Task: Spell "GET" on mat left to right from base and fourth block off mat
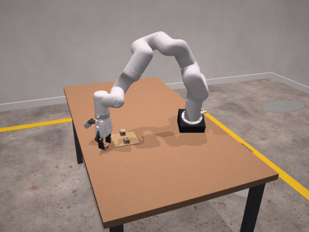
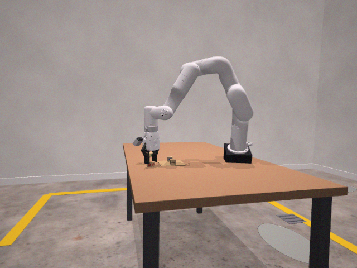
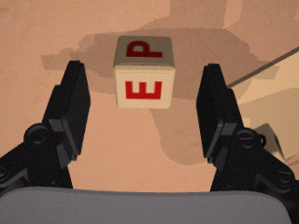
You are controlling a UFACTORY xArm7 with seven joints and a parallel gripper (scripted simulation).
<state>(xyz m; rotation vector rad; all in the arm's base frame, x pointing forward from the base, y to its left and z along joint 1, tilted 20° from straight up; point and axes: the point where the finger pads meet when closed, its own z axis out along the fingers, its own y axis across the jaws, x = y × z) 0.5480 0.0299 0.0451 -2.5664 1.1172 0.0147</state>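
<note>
Now: hand 2 cm above the red-lettered block. Round my hand: green-lettered block: 30 cm to the right, 4 cm behind, 2 cm below; then black-lettered block: 13 cm behind, 2 cm to the right, 2 cm below; then tan mat: 13 cm behind, 6 cm to the right, 4 cm below.
</note>
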